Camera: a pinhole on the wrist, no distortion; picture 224 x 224 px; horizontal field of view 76.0 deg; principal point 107.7 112.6 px. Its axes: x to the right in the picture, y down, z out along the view. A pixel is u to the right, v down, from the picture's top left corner.
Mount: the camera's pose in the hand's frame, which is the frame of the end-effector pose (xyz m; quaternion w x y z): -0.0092 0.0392 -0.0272 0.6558 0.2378 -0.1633 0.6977
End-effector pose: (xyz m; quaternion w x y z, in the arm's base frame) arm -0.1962 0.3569 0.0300 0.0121 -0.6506 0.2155 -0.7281
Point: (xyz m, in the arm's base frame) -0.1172 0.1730 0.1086
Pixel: outside the picture
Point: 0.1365 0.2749 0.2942
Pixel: 137.2 49.7
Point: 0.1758 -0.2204 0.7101
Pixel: outside the picture
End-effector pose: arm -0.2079 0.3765 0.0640 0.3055 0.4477 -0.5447 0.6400
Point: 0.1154 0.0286 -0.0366
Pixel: 131.3 186.3
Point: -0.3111 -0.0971 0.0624
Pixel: outside the picture
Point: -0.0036 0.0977 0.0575
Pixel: 131.7 150.2
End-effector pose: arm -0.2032 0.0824 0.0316 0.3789 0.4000 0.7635 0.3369
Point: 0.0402 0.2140 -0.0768
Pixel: 210.2 92.8
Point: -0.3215 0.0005 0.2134
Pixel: behind the camera
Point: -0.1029 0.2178 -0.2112
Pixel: 116.5 54.0
